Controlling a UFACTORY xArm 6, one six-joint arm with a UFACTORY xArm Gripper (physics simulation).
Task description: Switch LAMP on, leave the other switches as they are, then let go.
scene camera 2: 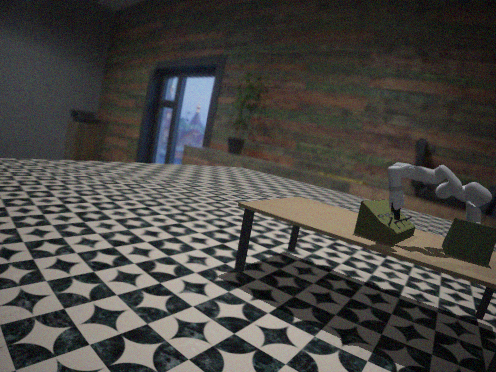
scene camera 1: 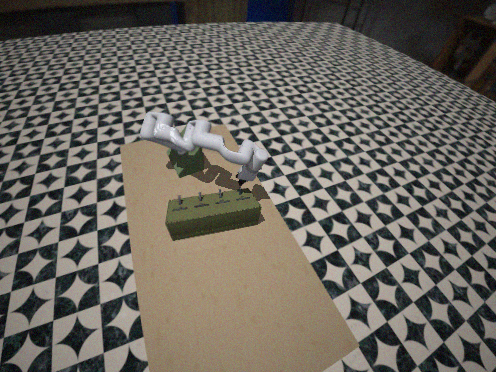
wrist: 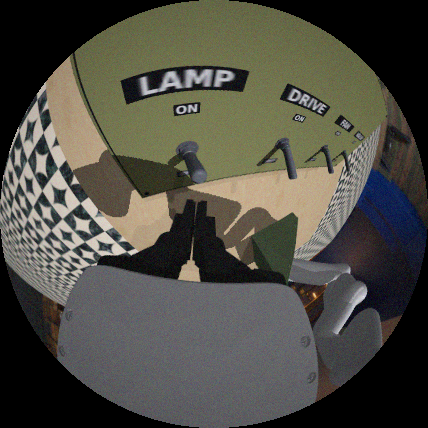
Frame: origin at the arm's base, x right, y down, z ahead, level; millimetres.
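Seen in the pictures: gripper, fingertip midpoint: (scene camera 2: 397,219) (scene camera 1: 240,183) (wrist: 195,214); arm's base, link origin: (scene camera 2: 472,234) (wrist: 285,268).
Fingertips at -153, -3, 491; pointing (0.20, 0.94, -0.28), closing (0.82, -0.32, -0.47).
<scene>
Pixels of each thing's top centre, then the offset from my fingertips to it, as dx, dy, dz. "*": a spot on its surface instead. Level surfaces: height alone.
- LAMP lever, top centre: (wrist: 199,175) +19, -3, +33
- LAMP label, top centre: (wrist: 188,76) +42, +5, +98
- mark, surface spot: (wrist: 187,109) * +34, +23, +76
- DRIVE lever, top centre: (wrist: 298,167) +127, +10, -19
- FAN lever, top centre: (wrist: 335,165) +241, +10, -59
- wooden table, surface height: dy +143
- further lever, top centre: (wrist: 351,165) +354, +10, -99
The green switch box (scene camera 1: 214,220) (scene camera 2: 371,222) has a sloped face with a row of grey levers. In the wrist view, the LAMP lever (wrist: 194,164) is below the LAMP label (wrist: 186,83) and its ON mark (wrist: 187,109). It leans away from ON, toward my fingers, and partly covers the mark on its other side. The DRIVE lever (wrist: 288,159) and the FAN lever (wrist: 327,159) lean a similar way. My gripper (scene camera 1: 241,184) (scene camera 2: 397,217) (wrist: 195,214) is shut and empty, its tips just off the LAMP lever's free end on the side away from ON; contact cannot be told.
The box stands on a wooden table (scene camera 1: 215,295) (scene camera 2: 310,214). A dark green block (scene camera 1: 187,162) (scene camera 2: 470,242) (wrist: 280,245) stands near the arm's base. A further lever (wrist: 346,160) with a small label is at the far end of the row. The table's edge is close beside the LAMP end.
</scene>
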